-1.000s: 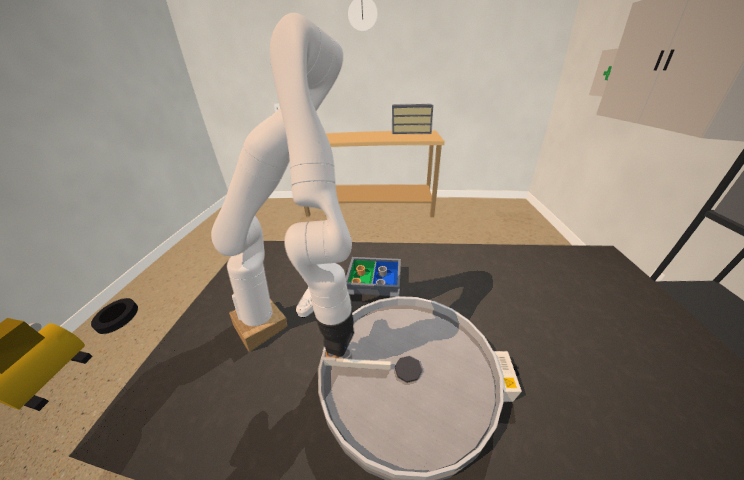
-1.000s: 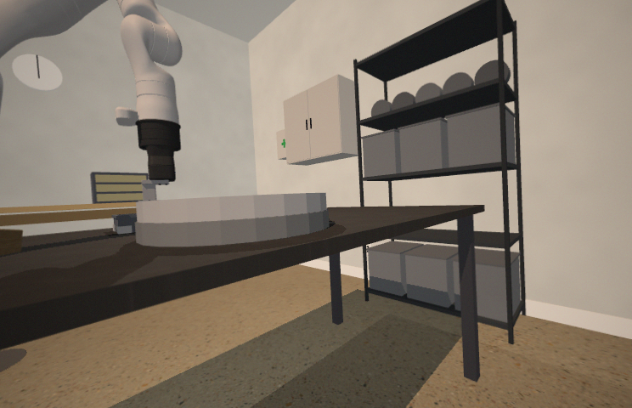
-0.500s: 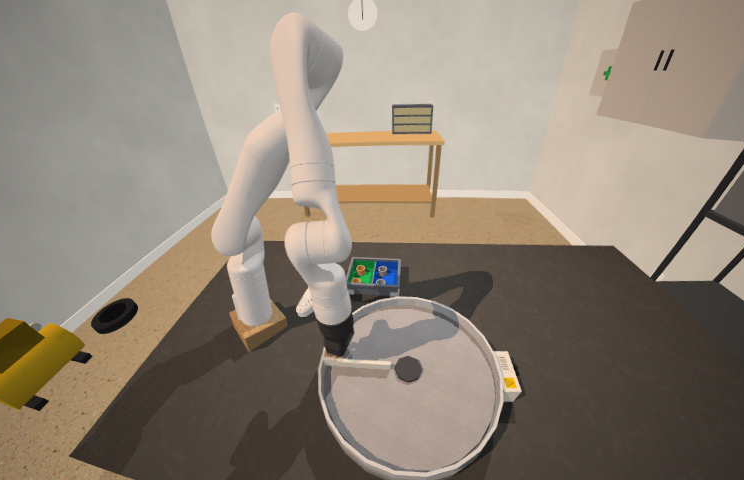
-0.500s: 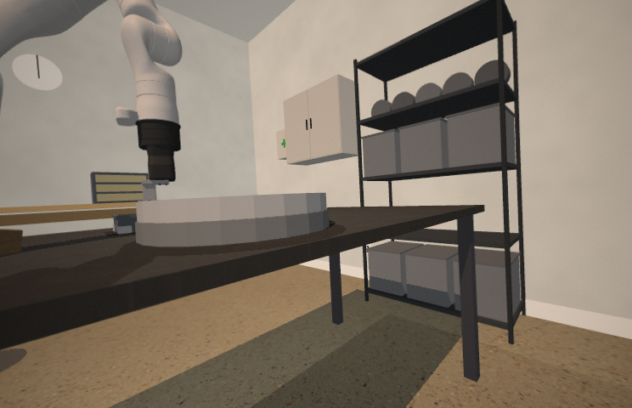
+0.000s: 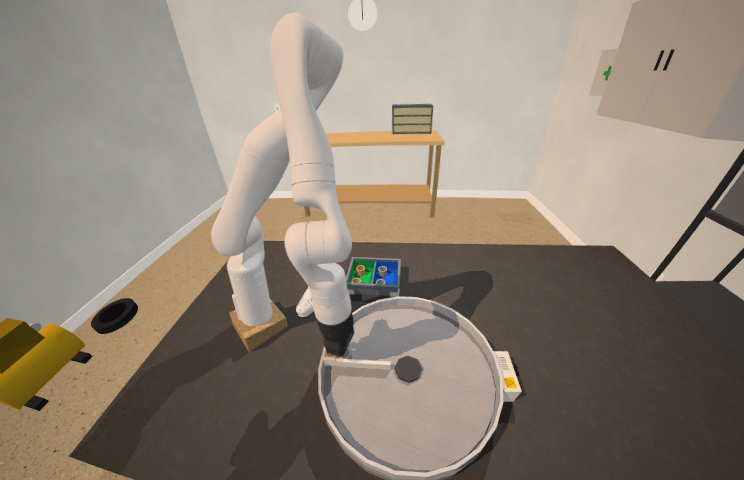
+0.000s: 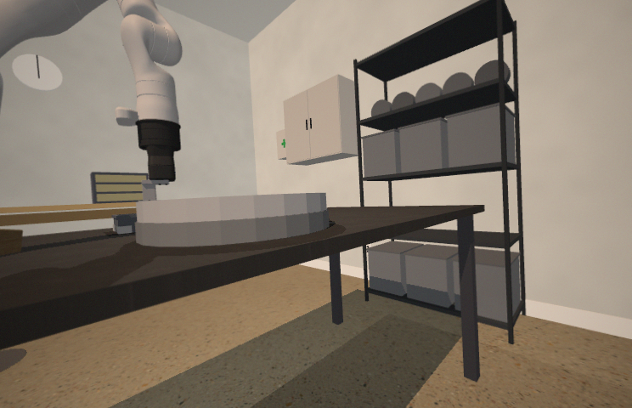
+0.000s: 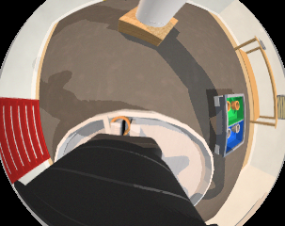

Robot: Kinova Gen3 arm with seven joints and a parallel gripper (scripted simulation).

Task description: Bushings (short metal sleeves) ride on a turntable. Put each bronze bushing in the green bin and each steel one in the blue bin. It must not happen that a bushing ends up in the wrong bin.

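The green bin is 7 cm ahead of my hand, 33 cm to the left of it and 5 cm below it. The rest, counted from my hand: turntable: 18 cm ahead, 3 cm to the right, 2 cm below.
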